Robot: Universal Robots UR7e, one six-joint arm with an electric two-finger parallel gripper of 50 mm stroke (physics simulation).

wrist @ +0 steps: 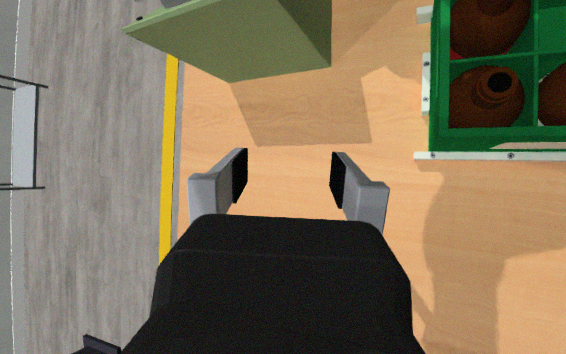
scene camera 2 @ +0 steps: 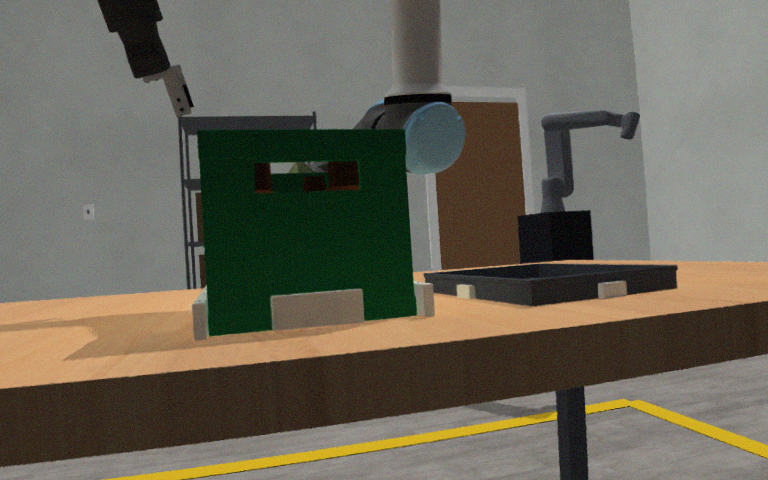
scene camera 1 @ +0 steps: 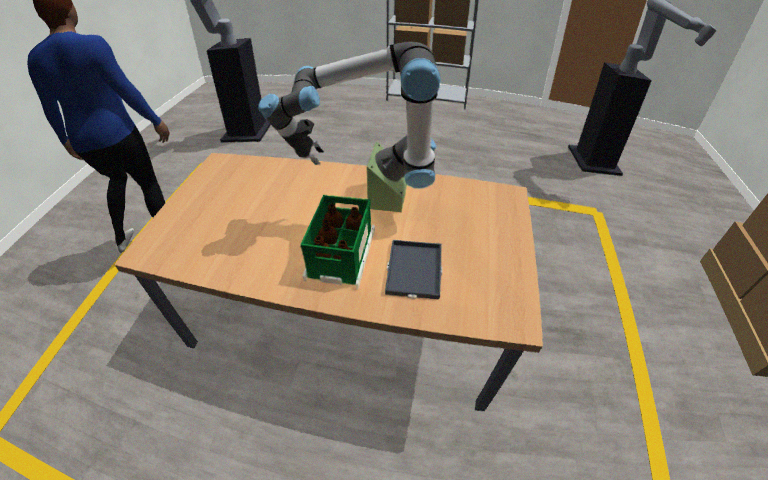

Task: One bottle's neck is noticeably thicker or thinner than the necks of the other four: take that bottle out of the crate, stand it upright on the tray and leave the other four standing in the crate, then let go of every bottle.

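Places are measured from the arm's base along level axes (x back, y right, z up), in metres.
Where they show: gripper, fingertip midpoint: (wrist: 288, 167) (scene camera 2: 185, 111) (scene camera 1: 319, 157); arm's base, origin of the base link: (scene camera 1: 388, 166).
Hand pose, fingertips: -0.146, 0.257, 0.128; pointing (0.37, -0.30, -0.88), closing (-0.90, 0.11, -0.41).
Things, the pixels of their top centre, and the offset from my fingertips, as dx, dy, dz. "spot": a spot on its surface instead. Level surfaces: height alone.
- green crate, middle of its top: (scene camera 2: 288, 156) (scene camera 1: 337, 220) -0.235, -0.100, -0.111
- corner bottle, surface spot: (wrist: 512, 107) spot: -0.159, -0.048, -0.164
- dark tray, middle of its top: (scene camera 2: 535, 269) (scene camera 1: 415, 265) -0.294, -0.386, -0.261
- table, its level: dz -0.286
A green crate (scene camera 1: 317, 269) (scene camera 2: 305, 243) (wrist: 465, 136) stands on the table. Brown bottles stand inside it, among them a back left one (scene camera 1: 334, 217), a back right one (scene camera 1: 354, 218) and a front right one (scene camera 1: 342, 245). In the wrist view, a corner bottle (wrist: 512, 107) shows its open neck; two others are cut off by the frame edge. I cannot tell which neck differs. The dark tray (scene camera 1: 414, 268) (scene camera 2: 555, 289) lies to the right of the crate, with no bottle on it. My gripper (scene camera 1: 318, 155) (scene camera 2: 185, 106) (wrist: 288, 167) is open and empty, high above the table, behind and left of the crate.
A green base block (scene camera 1: 385, 191) (wrist: 270, 45) carries the arm behind the crate. Pale brackets sit around the crate's foot and the tray's edges. A person (scene camera 1: 84, 96) stands left of the table (scene camera 1: 237, 192). Two other arms stand on black pedestals (scene camera 1: 235, 90) (scene camera 1: 611, 118) behind.
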